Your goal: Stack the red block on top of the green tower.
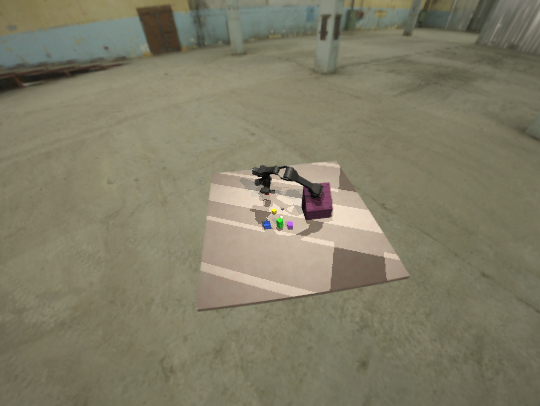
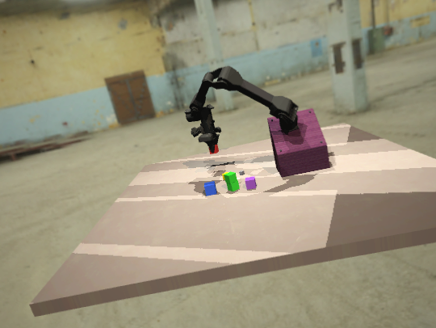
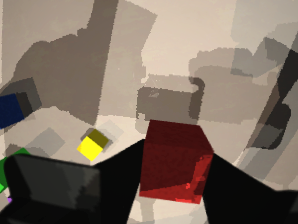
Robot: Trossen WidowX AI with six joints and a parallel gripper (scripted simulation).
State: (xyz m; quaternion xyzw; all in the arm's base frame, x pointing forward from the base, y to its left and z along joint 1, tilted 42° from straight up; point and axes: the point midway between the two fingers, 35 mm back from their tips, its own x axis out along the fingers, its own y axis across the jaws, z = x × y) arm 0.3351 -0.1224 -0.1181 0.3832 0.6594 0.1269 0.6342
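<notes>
My gripper tip is 110 mm past the purple block, 290 mm to the right of it and 90 mm above it. The rest, counted from my gripper tip: blue block 60 mm ahead, 250 mm to the left, 90 mm below; red block 10 mm above; yellow block 30 mm behind, 120 mm to the left, 100 mm below.
</notes>
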